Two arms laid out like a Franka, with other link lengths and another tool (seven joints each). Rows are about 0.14 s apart.
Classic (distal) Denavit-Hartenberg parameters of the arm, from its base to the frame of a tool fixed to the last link. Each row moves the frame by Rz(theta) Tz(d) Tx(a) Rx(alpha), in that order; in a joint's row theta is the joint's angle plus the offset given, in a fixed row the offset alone. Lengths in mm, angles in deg.
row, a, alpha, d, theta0
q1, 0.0, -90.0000, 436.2, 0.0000
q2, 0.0, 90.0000, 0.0, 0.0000
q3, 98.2, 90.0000, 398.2, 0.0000
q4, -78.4, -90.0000, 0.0, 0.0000
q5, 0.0, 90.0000, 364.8, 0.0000
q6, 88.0, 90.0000, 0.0, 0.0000
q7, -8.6, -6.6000, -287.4, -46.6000
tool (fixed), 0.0, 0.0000, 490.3, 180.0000
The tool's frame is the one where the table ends.
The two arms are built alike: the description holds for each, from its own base.
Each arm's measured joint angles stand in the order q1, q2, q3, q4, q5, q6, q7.
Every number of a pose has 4 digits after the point.
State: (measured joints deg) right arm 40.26 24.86 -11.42 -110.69 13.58 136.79 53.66; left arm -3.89 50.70 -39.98 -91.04 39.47 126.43 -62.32
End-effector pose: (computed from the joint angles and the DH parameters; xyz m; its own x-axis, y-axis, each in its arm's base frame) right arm 0.5734 0.2825 0.3532 -0.9739 -0.2264 -0.0185 -0.2258 0.9738 -0.0279; left arm 0.6527 -0.4512 0.2571 -0.6323 -0.7746 -0.0155 -0.7692 0.6301 -0.1063
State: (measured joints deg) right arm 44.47 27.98 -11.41 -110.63 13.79 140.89 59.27; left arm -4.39 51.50 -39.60 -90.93 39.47 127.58 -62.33
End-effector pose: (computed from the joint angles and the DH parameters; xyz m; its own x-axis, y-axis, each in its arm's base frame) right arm 0.5549 0.3255 0.3251 -0.9802 -0.1953 -0.0339 -0.1941 0.9803 -0.0375; left arm 0.6512 -0.4565 0.2491 -0.6351 -0.7724 -0.0054 -0.7671 0.6315 -0.1126
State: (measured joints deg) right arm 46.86 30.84 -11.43 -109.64 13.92 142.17 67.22; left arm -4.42 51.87 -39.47 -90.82 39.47 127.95 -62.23
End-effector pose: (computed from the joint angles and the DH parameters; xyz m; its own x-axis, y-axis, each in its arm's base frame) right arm 0.5382 0.3505 0.3016 -0.9949 -0.0985 -0.0203 -0.0974 0.9941 -0.0484; left arm 0.6519 -0.4567 0.2456 -0.6350 -0.7725 -0.0013 -0.7673 0.6310 -0.1140
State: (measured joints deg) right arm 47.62 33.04 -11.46 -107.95 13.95 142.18 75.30; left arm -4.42 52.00 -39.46 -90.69 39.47 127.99 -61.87
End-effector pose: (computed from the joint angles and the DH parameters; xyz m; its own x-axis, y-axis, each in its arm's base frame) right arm 0.5315 0.3629 0.2879 -0.9996 0.0264 -0.0085 0.0269 0.9980 -0.0564; left arm 0.6524 -0.4570 0.2450 -0.6389 -0.7693 -0.0002 -0.7642 0.6347 -0.1147
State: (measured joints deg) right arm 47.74 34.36 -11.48 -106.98 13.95 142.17 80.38; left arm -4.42 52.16 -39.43 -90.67 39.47 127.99 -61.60
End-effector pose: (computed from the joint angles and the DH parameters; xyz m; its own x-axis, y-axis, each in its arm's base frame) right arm 0.5289 0.3674 0.2793 -0.9938 0.1110 -0.0018 0.1109 0.9918 -0.0630; left arm 0.6519 -0.4568 0.2430 -0.6422 -0.7666 0.0011 -0.7618 0.6380 -0.1125
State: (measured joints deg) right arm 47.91 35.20 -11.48 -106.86 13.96 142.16 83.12; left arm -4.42 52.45 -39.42 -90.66 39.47 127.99 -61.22
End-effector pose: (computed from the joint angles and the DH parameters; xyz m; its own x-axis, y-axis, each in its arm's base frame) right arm 0.5242 0.3686 0.2708 -0.9878 0.1553 0.0075 0.1544 0.9853 -0.0737; left arm 0.6508 -0.4569 0.2396 -0.6471 -0.7624 0.0039 -0.7582 0.6429 -0.1085
